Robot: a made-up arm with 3 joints. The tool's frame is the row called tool. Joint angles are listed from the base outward. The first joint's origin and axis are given. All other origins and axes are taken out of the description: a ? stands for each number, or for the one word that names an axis. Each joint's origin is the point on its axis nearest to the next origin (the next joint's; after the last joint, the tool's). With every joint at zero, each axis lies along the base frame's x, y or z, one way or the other. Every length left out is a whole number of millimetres.
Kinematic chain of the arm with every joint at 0, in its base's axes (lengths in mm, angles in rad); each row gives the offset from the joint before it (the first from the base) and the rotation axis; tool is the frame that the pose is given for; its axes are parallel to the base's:
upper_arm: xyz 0 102 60 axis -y
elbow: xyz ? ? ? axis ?
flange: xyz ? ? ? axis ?
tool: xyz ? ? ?
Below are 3 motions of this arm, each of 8 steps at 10 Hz.
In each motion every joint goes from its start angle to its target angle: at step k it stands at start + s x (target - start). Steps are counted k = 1, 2, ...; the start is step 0. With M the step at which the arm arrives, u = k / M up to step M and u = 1 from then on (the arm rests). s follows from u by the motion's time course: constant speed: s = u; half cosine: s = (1 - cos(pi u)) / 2; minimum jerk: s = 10 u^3 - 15 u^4 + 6 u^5.
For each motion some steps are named. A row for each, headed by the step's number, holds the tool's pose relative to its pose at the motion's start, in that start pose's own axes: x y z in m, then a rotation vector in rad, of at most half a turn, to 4 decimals.
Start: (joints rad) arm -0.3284 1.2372 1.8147
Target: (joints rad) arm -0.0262 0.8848 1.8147
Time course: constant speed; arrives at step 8
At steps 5, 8:
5: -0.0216 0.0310 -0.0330 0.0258 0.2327 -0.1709
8: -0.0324 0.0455 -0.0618 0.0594 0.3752 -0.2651

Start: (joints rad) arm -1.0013 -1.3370 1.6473
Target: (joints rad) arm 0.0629 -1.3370 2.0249
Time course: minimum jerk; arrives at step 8
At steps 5, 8:
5: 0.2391 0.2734 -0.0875 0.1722 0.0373 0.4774
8: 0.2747 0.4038 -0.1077 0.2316 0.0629 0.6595

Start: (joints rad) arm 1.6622 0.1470 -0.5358
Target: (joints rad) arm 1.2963 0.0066 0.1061
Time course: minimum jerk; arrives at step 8
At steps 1, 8:
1: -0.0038 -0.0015 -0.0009 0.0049 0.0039 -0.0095
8: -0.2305 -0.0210 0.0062 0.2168 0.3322 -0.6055

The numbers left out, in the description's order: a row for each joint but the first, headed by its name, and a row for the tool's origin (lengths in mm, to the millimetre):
elbow: xyz -200 0 -296, axis -x
flange: xyz 0 -8 404, axis -z
tool: xyz 32 -398 0

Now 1 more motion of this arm.
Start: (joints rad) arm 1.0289 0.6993 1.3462
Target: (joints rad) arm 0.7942 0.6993 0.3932
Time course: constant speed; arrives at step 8
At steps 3, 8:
3: 0.1691 0.0470 0.0341 -0.0624 0.0266 0.4139
8: 0.3692 0.2520 0.0520 -0.1443 0.1218 1.1014

